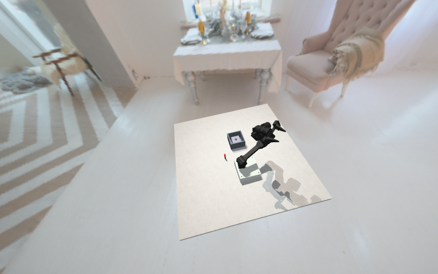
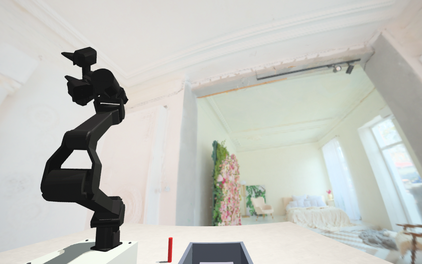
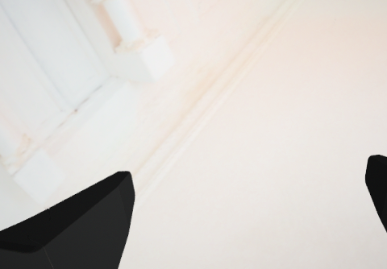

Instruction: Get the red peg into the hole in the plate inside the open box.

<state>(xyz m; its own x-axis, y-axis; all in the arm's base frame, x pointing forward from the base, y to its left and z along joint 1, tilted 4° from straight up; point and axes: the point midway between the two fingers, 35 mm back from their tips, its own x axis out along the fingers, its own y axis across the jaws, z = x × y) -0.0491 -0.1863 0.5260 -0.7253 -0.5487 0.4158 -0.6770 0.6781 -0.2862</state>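
Now: the red peg 250 mm ahead of my gripper tip, 380 mm to the left of it and 560 mm below it. From my gripper tip the other things lie so: grey box 440 mm ahead, 230 mm to the left, 580 mm below.
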